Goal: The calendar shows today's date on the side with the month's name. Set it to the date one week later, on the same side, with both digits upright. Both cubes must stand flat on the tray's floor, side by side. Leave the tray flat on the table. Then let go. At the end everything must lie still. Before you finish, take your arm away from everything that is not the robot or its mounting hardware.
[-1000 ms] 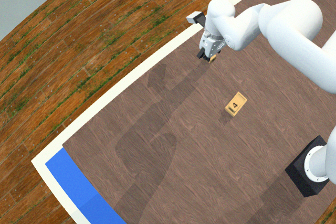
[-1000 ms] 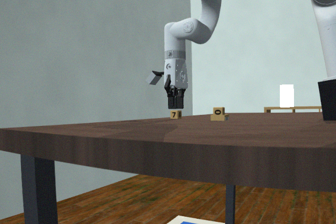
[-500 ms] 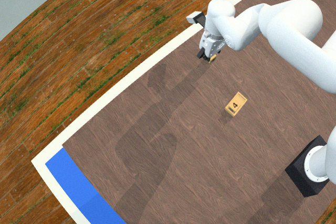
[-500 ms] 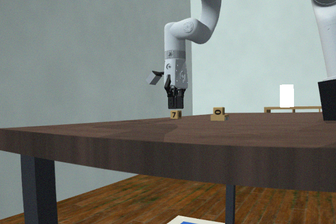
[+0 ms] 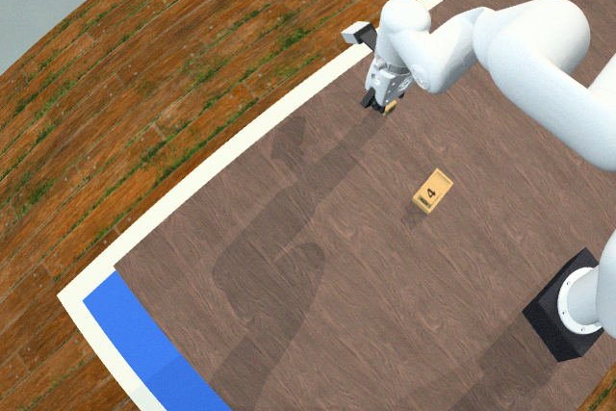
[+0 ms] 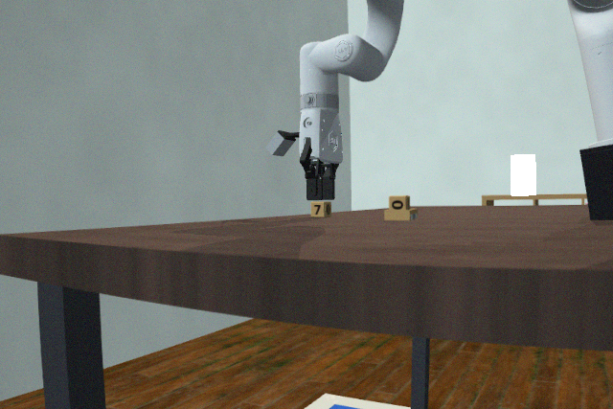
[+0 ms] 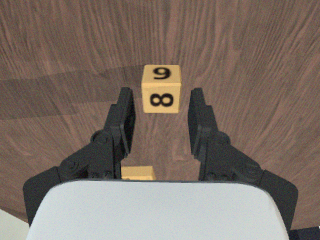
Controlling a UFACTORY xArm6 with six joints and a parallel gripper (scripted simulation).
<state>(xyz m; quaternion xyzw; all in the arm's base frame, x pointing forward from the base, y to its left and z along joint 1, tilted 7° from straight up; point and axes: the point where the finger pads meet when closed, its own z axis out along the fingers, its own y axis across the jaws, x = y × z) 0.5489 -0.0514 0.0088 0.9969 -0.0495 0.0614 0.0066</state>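
Now: the wooden cube 4 cm below my hand. Round my hand: tray (17 cm behind, 7 cm to the left, 4 cm below).
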